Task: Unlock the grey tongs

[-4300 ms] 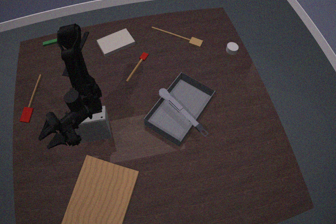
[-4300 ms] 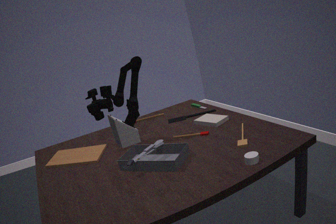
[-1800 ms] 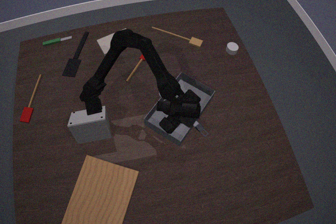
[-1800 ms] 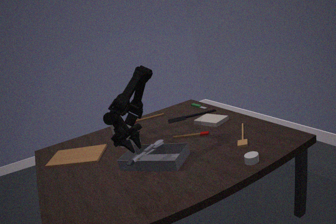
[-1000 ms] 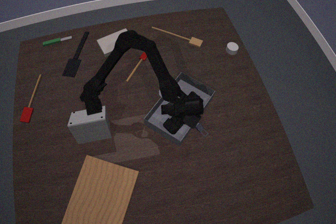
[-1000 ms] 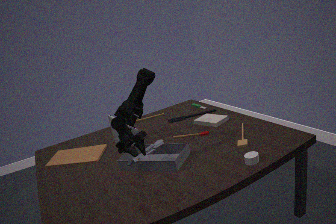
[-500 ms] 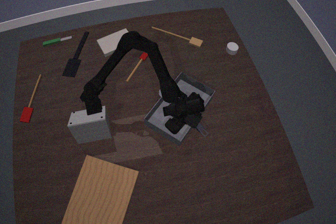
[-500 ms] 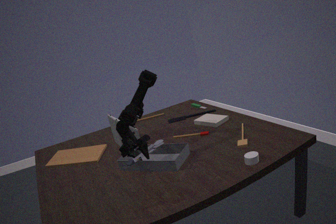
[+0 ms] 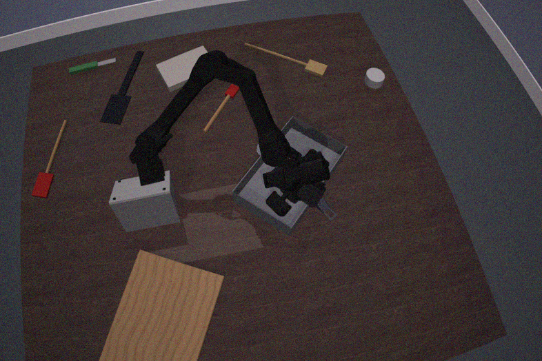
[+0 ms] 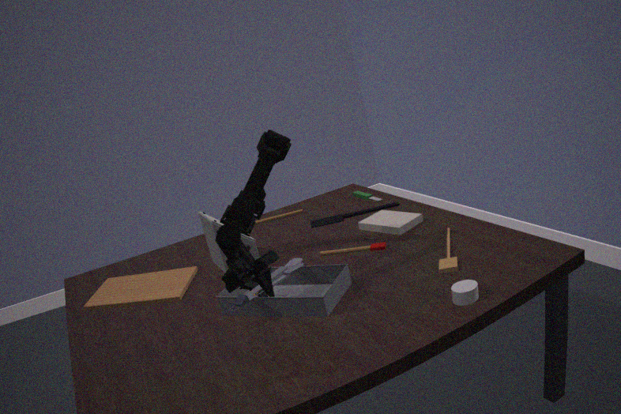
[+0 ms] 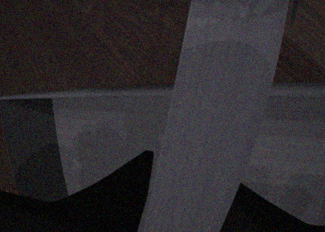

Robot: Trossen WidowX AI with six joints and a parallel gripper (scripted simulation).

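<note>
The grey roasting tin is 2 cm behind my gripper tip and 5 cm to the left of it. Round my gripper tip: wooden board: 49 cm behind, 25 cm to the right, 2 cm below; white cylinder: 38 cm ahead, 31 cm to the left, 1 cm below; white slab: 21 cm behind, 55 cm to the left, 2 cm below.
</note>
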